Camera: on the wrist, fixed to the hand. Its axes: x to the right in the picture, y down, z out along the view.
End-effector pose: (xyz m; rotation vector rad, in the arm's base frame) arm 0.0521 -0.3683 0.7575 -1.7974 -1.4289 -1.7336
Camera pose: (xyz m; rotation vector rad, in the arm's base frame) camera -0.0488 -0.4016 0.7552 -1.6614 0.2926 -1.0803
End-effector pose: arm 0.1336 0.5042 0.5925 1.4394 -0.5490 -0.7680
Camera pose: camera 0.1911 0.5611 0.5236 0.6539 -1.0675 0.6121
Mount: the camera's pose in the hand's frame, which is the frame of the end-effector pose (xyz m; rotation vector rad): 0.0029 -0.0624 -0.0860 -0.1229 0.3225 1.5110
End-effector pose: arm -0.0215 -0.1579 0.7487 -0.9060 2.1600 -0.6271
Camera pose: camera -0.0621 -0.1862 0.8428 0.9001 2.4171 0.1655
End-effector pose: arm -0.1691 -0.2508 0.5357 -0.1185 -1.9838 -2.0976
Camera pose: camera -0.1770 -0.3339 0.4699 -0.8893 -0.9001 -1.0616
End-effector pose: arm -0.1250 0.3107 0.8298 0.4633 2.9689 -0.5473
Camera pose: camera -0.1497 0.2870 0.9304 2.4637 1.8818 -0.0688
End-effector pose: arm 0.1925 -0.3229 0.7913 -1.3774 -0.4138 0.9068
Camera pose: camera 0.2761 -0.3733 0.8333 -1.8387 1.0067 1.7912
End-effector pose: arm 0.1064 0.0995 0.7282 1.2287 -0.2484 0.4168
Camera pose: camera 0.1330 0.1643 0.6482 0.6269 -0.8962 1.8382
